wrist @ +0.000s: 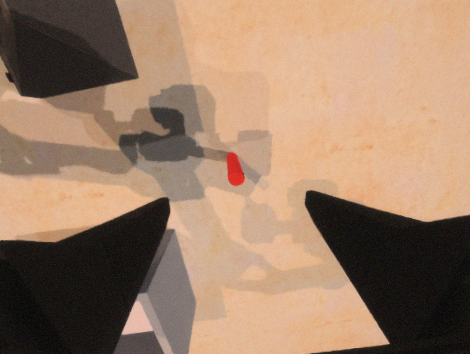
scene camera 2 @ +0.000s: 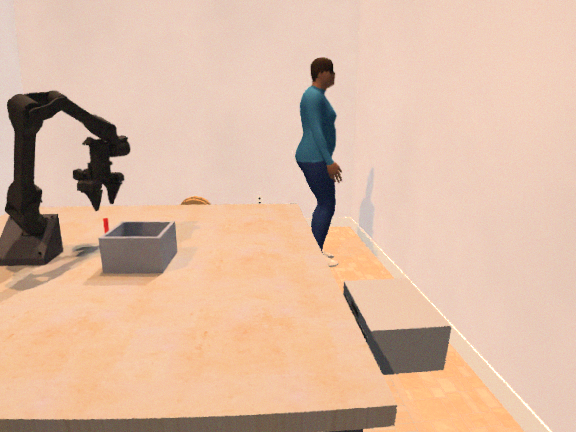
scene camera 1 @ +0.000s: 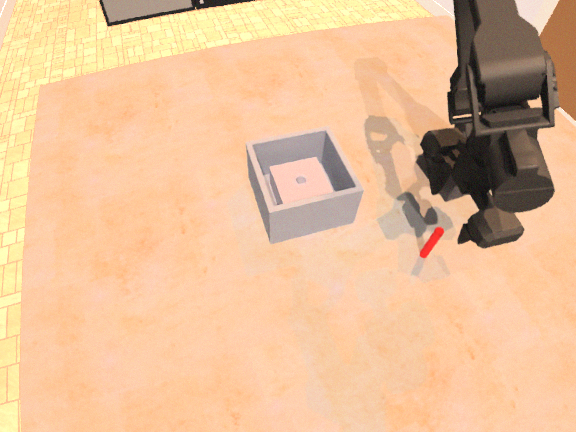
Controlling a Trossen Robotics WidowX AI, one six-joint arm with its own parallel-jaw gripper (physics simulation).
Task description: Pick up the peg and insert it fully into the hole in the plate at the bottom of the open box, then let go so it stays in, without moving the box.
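Frame: origin at the arm's base, x right, y ahead, z up, level; metres.
Where they show: gripper, fingertip midpoint: (wrist: pixel 238 200) (scene camera 2: pixel 104 207) (scene camera 1: pixel 446 217); arm's base, origin of the base link: (scene camera 2: pixel 35 226).
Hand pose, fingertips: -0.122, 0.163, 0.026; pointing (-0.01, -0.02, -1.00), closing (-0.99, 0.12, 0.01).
Each offset is from my fingertips to the top centre of the thing, as dx, dy, dz. "pt": to the spot under its first point. Level surfaces: height alone.
The red peg {-0.001, -0.002, -0.037} (scene camera 1: pixel 431 243) (scene camera 2: pixel 105 225) (wrist: pixel 235 171) stands upright on the table, apart from the box. The open grey box {+0.182, +0.167, -0.019} (scene camera 1: pixel 315 220) (scene camera 2: pixel 132 255) (wrist: pixel 181 295) stands beside it. The pink plate {+0.182, +0.167, -0.056} (scene camera 1: pixel 314 184) (wrist: pixel 135 318) lies in the bottom of the box, with a round hole {pt +0.190, +0.163, -0.071} (scene camera 1: pixel 301 180) near its middle. My gripper (scene camera 2: pixel 104 205) (wrist: pixel 238 200) is open and empty, pointing down above the peg. In the wrist view the peg shows between the two fingers sideways, a little beyond the line of their tips. In scene camera 2's view the box hides the peg's foot.
The table {dz -0.117} (scene camera 1: pixel 150 300) (scene camera 2: pixel 225 350) carries the arm's base (scene camera 2: pixel 37 245) (wrist: pixel 65 55). Shadows of the arm lie around the peg. A person (scene camera 2: pixel 317 130) stands beyond the table's edge. A grey block (scene camera 2: pixel 410 325) stands beside the table.
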